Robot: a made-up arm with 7 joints. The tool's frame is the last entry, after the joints.
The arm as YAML. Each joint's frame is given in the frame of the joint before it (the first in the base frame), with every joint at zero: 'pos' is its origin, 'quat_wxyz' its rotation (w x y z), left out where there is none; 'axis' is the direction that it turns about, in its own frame. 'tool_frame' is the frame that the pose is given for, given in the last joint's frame.
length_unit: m
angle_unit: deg
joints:
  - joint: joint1
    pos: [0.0, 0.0, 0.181]
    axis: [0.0, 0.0, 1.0]
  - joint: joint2
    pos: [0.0, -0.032, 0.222]
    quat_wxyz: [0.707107, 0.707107, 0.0, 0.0]
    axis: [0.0, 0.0, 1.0]
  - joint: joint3
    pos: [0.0, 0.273, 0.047]
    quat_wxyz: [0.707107, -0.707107, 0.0, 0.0]
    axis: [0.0, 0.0, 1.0]
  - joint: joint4
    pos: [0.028, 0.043, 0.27]
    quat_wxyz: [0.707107, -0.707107, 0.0, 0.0]
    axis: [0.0, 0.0, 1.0]
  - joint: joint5
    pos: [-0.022, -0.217, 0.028]
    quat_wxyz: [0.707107, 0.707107, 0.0, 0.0]
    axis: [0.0, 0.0, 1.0]
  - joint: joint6
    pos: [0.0, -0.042, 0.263]
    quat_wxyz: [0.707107, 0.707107, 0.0, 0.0]
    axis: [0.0, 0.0, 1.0]
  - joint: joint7
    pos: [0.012, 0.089, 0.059]
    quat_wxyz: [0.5, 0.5, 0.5, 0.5]
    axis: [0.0, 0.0, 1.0]
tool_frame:
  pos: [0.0, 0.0, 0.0]
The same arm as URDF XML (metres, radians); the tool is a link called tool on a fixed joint. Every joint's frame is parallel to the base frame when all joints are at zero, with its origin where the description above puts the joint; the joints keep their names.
<robot name="arm">
  <link name="base_link"/>
  <link name="link1"/>
  <link name="link2"/>
  <link name="link3"/>
  <link name="link4"/>
  <link name="link5"/>
  <link name="link6"/>
  <link name="link7"/>
  <link name="tool"/>
  <joint name="joint1" type="continuous">
    <parent link="base_link"/>
    <child link="link1"/>
    <origin xyz="0 0 0.181" rpy="0 0 0"/>
    <axis xyz="0 0 1"/>
  </joint>
  <joint name="joint2" type="continuous">
    <parent link="link1"/>
    <child link="link2"/>
    <origin xyz="0 -0.032 0.222" rpy="0 0 0"/>
    <axis xyz="0 -1 0"/>
  </joint>
  <joint name="joint3" type="continuous">
    <parent link="link2"/>
    <child link="link3"/>
    <origin xyz="0 -0.047 0.273" rpy="0 0 0"/>
    <axis xyz="0 0 1"/>
  </joint>
  <joint name="joint4" type="continuous">
    <parent link="link3"/>
    <child link="link4"/>
    <origin xyz="0.028 0.043 0.27" rpy="0 0 0"/>
    <axis xyz="0 1 0"/>
  </joint>
  <joint name="joint5" type="continuous">
    <parent link="link4"/>
    <child link="link5"/>
    <origin xyz="-0.022 0.028 0.217" rpy="0 0 0"/>
    <axis xyz="0 0 1"/>
  </joint>
  <joint name="joint6" type="continuous">
    <parent link="link5"/>
    <child link="link6"/>
    <origin xyz="0 -0.042 0.263" rpy="0 0 0"/>
    <axis xyz="0 -1 0"/>
  </joint>
  <joint name="joint7" type="continuous">
    <parent link="link6"/>
    <child link="link7"/>
    <origin xyz="0.012 -0.059 0.089" rpy="0 0 0"/>
    <axis xyz="1 0 0"/>
  </joint>
  <joint name="tool_joint" type="fixed">
    <parent link="link7"/>
    <child link="tool"/>
    <origin xyz="0 0 0" rpy="3.1416 -1.5708 0"/>
  </joint>
</robot>

